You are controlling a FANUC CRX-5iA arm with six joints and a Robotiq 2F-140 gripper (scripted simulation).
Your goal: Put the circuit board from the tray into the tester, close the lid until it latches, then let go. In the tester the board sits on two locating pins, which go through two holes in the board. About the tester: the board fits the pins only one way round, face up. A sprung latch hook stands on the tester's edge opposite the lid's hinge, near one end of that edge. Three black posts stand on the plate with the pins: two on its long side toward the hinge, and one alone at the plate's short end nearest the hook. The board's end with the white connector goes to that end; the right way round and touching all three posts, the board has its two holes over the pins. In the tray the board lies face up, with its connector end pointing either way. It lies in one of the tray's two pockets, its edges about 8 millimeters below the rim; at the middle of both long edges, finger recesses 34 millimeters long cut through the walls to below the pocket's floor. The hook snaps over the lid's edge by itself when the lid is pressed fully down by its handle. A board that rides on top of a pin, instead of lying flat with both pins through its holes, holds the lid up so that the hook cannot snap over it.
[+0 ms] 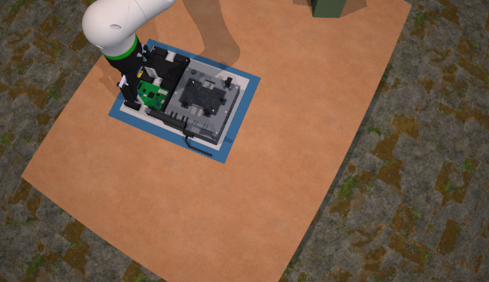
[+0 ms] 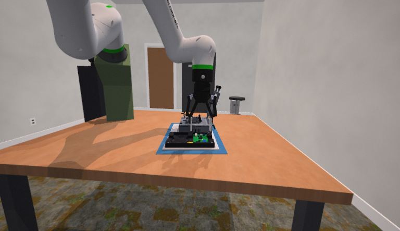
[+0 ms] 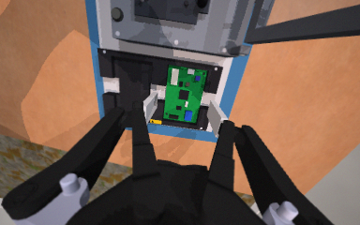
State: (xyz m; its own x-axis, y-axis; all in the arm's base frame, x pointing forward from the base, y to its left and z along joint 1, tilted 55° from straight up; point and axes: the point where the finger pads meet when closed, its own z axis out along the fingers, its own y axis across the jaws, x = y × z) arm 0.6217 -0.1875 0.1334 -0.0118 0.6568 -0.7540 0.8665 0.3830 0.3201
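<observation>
Now: the green circuit board 7 cm below my hand. Also, from my hand: lid (8 cm ahead, 17 cm to the left, 9 cm above); then pin plate (4 cm behind, 18 cm to the left, 2 cm below); then latch hook (10 cm behind, 23 cm to the left).
</observation>
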